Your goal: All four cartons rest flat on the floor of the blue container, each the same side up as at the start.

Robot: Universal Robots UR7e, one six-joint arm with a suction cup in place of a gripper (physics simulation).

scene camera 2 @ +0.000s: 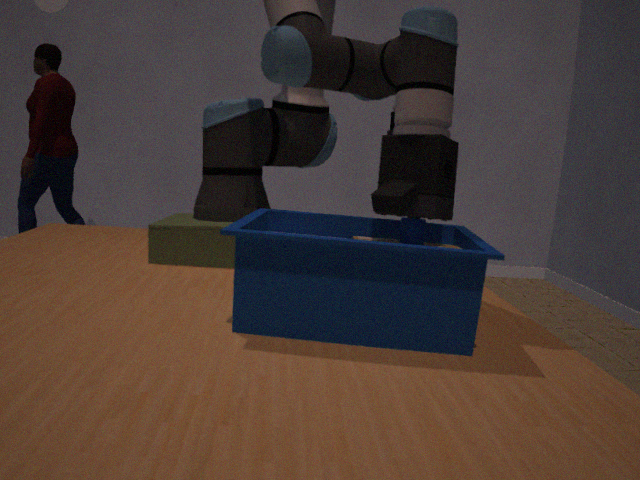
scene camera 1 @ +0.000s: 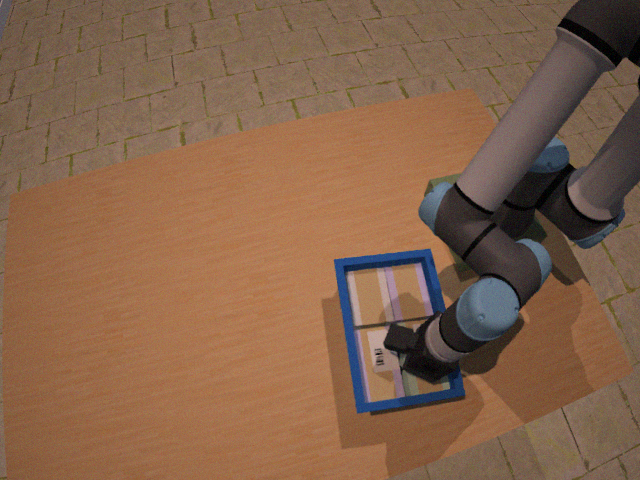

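Observation:
The blue container stands on the table with four cartons inside. A tan carton with pale tape and a tan carton with lilac tape lie in its far half. A tan carton with a white barcode label lies in the near left quarter. A carton with green tape is in the near right quarter, mostly hidden under the tool. My gripper is shut on this carton by suction, its blue cup reaching below the container's rim. The contact and the carton's underside are hidden.
The wooden table extends around the container. The arm's base stands on a green block behind the container in scene camera 2. The arm hangs over the container's right side in scene camera 1. A person is in the background.

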